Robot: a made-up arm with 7 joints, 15 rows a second.
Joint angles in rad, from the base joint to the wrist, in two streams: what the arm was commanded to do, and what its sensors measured. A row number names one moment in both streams.
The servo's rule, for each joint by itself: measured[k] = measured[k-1] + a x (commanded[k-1-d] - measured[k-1]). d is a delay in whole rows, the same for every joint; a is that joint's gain. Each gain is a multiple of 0.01, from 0.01 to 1. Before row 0 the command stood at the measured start. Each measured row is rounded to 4 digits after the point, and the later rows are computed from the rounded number. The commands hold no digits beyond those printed.
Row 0, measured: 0.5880, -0.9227, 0.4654, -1.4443, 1.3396, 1.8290, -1.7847
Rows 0 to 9, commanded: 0.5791, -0.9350, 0.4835, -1.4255, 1.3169, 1.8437, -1.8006; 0.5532, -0.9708, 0.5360, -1.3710, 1.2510, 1.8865, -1.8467; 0.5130, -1.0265, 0.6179, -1.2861, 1.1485, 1.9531, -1.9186; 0.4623, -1.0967, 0.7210, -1.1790, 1.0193, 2.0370, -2.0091; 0.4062, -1.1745, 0.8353, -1.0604, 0.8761, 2.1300, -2.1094; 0.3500, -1.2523, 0.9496, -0.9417, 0.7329, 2.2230, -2.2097; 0.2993, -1.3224, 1.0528, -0.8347, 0.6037, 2.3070, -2.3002; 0.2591, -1.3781, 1.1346, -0.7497, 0.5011, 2.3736, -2.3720; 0.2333, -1.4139, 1.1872, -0.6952, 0.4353, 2.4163, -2.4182; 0.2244, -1.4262, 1.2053, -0.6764, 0.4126, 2.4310, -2.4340
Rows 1 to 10, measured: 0.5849, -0.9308, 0.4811, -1.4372, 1.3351, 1.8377, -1.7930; 0.5738, -0.9572, 0.5289, -1.4120, 1.3183, 1.8665, -1.8209; 0.5525, -1.0029, 0.6063, -1.3642, 1.2843, 1.9176, -1.8717; 0.5209, -1.0648, 0.7061, -1.2938, 1.2313, 1.9880, -1.9431; 0.4808, -1.1372, 0.8185, -1.2051, 1.1603, 2.0718, -2.0296; 0.4350, -1.2132, 0.9326, -1.1050, 1.0748, 2.1610, -2.1233; 0.3875, -1.2853, 1.0372, -1.0023, 0.9806, 2.2471, -2.2153; 0.3426, -1.3465, 1.1219, -0.9063, 0.8847, 2.3217, -2.2968; 0.3043, -1.3910, 1.1787, -0.8261, 0.7948, 2.3775, -2.3599; 0.2763, -1.4142, 1.2018, -0.7692, 0.7184, 2.4091, -2.3984
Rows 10 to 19, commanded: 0.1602, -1.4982, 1.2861, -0.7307, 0.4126, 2.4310, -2.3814; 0.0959, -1.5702, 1.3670, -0.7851, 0.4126, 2.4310, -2.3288; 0.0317, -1.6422, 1.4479, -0.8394, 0.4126, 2.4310, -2.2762; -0.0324, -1.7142, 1.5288, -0.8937, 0.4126, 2.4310, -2.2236; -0.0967, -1.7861, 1.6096, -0.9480, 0.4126, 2.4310, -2.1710; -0.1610, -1.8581, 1.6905, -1.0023, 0.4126, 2.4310, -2.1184; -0.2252, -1.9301, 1.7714, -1.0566, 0.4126, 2.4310, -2.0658; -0.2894, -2.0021, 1.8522, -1.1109, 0.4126, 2.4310, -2.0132; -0.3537, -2.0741, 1.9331, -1.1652, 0.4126, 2.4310, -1.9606; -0.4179, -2.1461, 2.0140, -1.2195, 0.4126, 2.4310, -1.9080
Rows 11 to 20, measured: 0.2357, -1.4696, 1.2751, -0.7546, 0.6572, 2.4220, -2.3896; 0.1868, -1.5360, 1.3551, -0.7662, 0.6083, 2.4273, -2.3580; 0.1325, -1.6061, 1.4358, -0.7940, 0.5692, 2.4295, -2.3155; 0.0748, -1.6774, 1.5167, -0.8319, 0.5379, 2.4304, -2.2677; 0.0148, -1.7491, 1.5975, -0.8760, 0.5128, 2.4308, -2.2174; -0.0467, -1.8210, 1.6784, -0.9240, 0.4928, 2.4309, -2.1659; -0.1092, -1.8930, 1.7593, -0.9744, 0.4768, 2.4310, -2.1138; -0.1723, -1.9650, 1.8401, -1.0263, 0.4640, 2.4310, -2.0615; -0.2358, -2.0370, 1.9210, -1.0791, 0.4537, 2.4310, -2.0090; -0.2995, -2.1090, 2.0019, -1.1325, 0.4455, 2.4310, -1.9565
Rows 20 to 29, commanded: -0.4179, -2.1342, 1.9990, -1.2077, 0.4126, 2.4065, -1.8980; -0.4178, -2.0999, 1.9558, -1.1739, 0.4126, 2.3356, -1.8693; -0.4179, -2.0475, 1.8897, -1.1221, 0.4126, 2.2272, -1.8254; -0.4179, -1.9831, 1.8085, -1.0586, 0.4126, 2.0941, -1.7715; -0.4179, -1.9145, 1.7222, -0.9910, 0.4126, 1.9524, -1.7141; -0.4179, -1.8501, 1.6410, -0.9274, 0.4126, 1.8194, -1.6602; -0.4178, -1.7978, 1.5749, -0.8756, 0.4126, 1.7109, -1.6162; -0.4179, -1.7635, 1.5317, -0.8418, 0.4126, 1.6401, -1.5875; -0.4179, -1.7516, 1.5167, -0.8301, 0.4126, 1.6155, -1.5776; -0.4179, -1.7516, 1.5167, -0.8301, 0.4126, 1.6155, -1.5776
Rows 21 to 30, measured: -0.3409, -2.1256, 1.9994, -1.1611, 0.4389, 2.4165, -1.9261; -0.3678, -2.1086, 1.9615, -1.1660, 0.4336, 2.3688, -1.8966; -0.3853, -2.0683, 1.8990, -1.1493, 0.4294, 2.2853, -1.8596; -0.3967, -2.0121, 1.8203, -1.1148, 0.4260, 2.1725, -1.8138; -0.4041, -1.9477, 1.7350, -1.0678, 0.4233, 2.0426, -1.7620; -0.4089, -1.8833, 1.6532, -1.0144, 0.4212, 1.9109, -1.7091; -0.4120, -1.8269, 1.5851, -0.9617, 0.4195, 1.7929, -1.6608; -0.4141, -1.7851, 1.5386, -0.9161, 0.4181, 1.7027, -1.6227; -0.4154, -1.7630, 1.5195, -0.8834, 0.4170, 1.6513, -1.5992; -0.4163, -1.7555, 1.5171, -0.8631, 0.4161, 1.6302, -1.5880
